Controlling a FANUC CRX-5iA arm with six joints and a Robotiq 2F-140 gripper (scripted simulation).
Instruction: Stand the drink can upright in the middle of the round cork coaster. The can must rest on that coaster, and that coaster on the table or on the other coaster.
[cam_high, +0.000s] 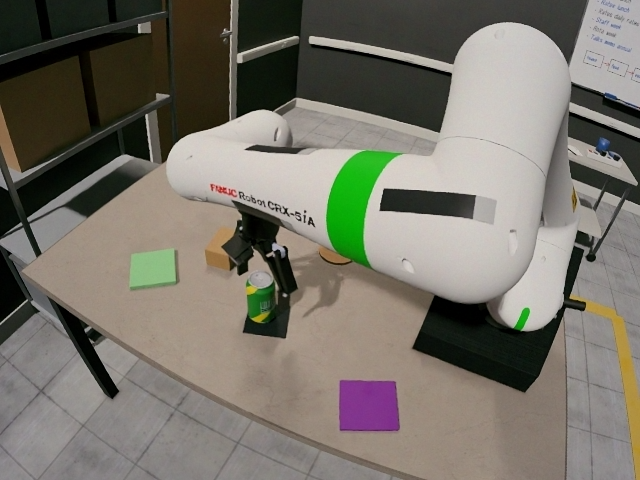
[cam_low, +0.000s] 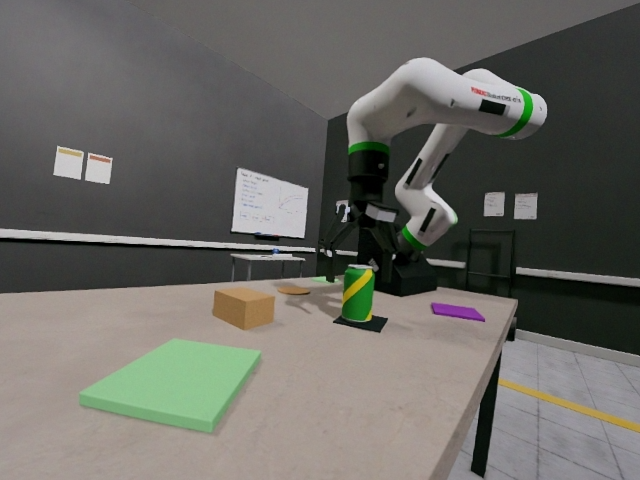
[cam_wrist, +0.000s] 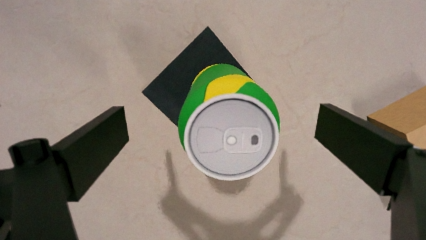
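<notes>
My hand is 3 cm above the yellow drink can. From my hand the other things lie so: round cork coaster (31 cm to the right, 10 cm below, 8 cm behind); then black square mat (10 cm below, 1 cm to the left, 1 cm behind); then brown cardboard box (20 cm ahead, 15 cm to the right, 7 cm below).
</notes>
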